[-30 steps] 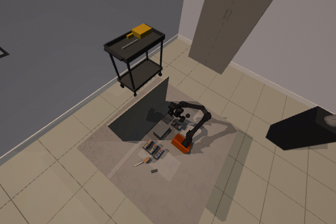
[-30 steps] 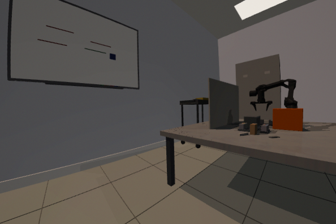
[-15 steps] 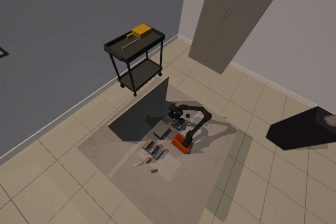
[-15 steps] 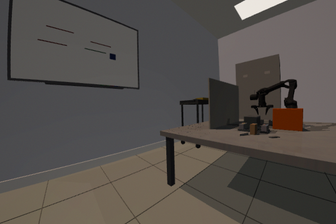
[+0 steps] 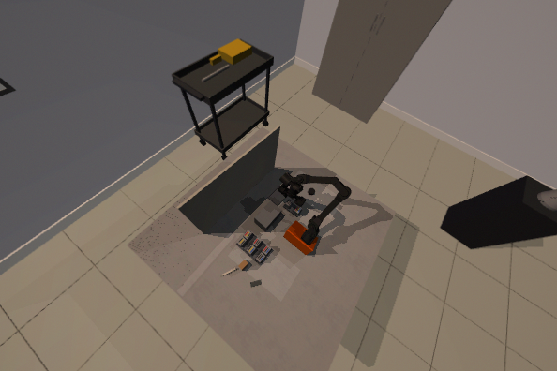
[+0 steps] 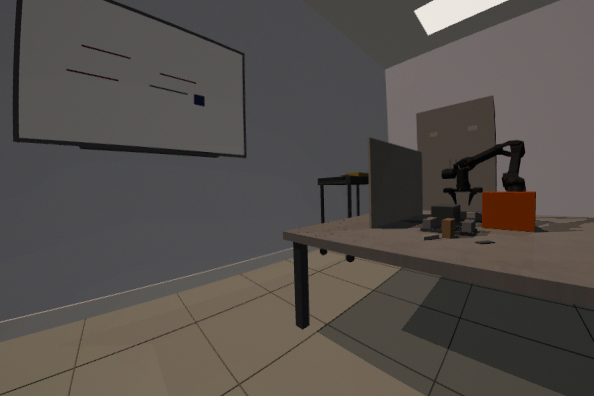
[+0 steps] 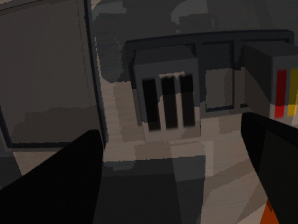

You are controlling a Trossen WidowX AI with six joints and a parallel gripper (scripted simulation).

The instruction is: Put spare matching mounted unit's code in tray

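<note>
My gripper tip is 5 cm above the dark spare block. From my gripper tip the other things lie so: dark shallow tray: 10 cm ahead, 8 cm below; then tall dark panel: 28 cm ahead, 18 cm to the left, 14 cm above; then grey mounted unit: 19 cm to the left, 4 cm below, 4 cm ahead.
</note>
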